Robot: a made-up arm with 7 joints.
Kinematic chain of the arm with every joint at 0, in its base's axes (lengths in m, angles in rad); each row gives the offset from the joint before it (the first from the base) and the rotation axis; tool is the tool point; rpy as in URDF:
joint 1: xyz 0 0 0.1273 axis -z
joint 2: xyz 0 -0.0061 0.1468 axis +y
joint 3: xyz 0 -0.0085 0.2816 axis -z
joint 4: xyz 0 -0.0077 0.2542 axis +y
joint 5: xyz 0 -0.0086 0.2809 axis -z
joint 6: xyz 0 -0.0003 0.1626 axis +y
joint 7: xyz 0 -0.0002 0.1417 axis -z
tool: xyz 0 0 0 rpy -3.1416 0 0
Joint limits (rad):
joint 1: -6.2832..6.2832
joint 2: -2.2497..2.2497
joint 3: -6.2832..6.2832
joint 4: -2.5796..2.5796
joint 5: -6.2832..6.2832
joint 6: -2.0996..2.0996
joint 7: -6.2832..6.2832
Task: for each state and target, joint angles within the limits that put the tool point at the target. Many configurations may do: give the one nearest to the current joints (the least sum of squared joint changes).
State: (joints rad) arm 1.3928 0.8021 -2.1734 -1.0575 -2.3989 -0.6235 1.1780
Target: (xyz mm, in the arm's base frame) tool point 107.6 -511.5 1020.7
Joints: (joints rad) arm 0.9908 0.0339 -2.5734 -1.2756 -2.3061 -0.9284 1.1780
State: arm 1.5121 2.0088 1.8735 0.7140 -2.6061 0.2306 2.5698
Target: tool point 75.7 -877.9 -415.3
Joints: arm 1.4077 2.2497 1.7893 0.1300 -2.5949 0.1724 2.5698
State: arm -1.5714 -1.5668 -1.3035 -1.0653 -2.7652 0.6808 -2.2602
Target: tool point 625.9 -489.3 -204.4
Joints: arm -1.8313 -1.9283 -1.1492 -1.0224 -2.7417 0.6293 -2.2602
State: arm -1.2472 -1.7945 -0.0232 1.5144 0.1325 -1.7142 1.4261
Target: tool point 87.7 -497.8 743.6
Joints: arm -1.5454 -1.5098 0.1801 1.9179 0.0784 -1.7061 1.4261
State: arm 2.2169 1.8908 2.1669 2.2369 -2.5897 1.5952 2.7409
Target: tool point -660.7 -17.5 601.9
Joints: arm 2.4641 1.5002 2.3098 1.8111 -2.6874 1.4264 2.7409
